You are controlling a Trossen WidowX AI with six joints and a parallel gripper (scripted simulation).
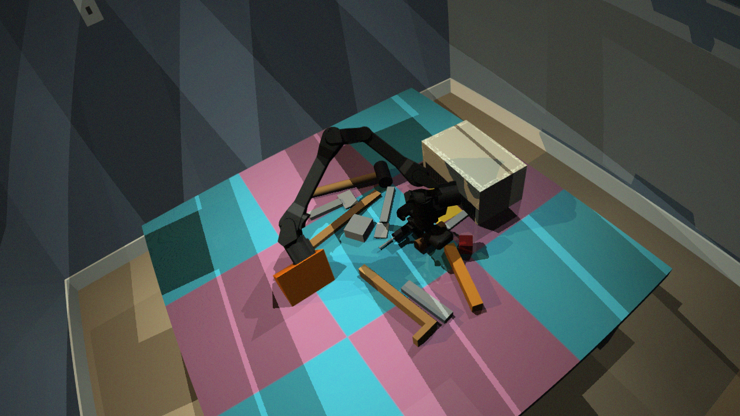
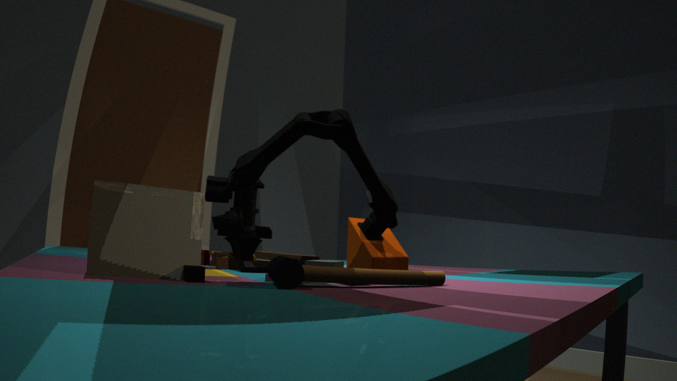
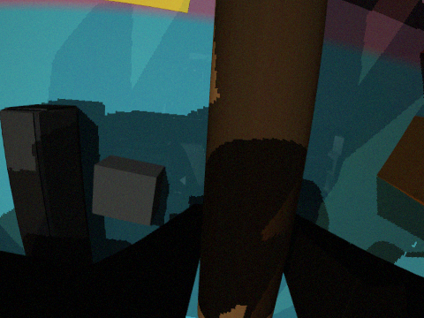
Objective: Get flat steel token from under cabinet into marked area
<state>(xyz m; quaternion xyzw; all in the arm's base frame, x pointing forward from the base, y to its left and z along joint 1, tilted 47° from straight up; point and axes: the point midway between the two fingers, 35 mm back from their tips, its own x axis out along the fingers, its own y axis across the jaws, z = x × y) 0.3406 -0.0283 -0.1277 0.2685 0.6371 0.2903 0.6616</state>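
Right now my gripper tip is 50 mm to the right of the small grey cube and 10 mm short of it. The rest, counted from my gripper tip: orange bar 170 mm to the right, 10 mm above; screwdriver 80 mm to the left, 50 mm behind; red cube 100 mm to the right, 80 mm ahead, 10 mm above.
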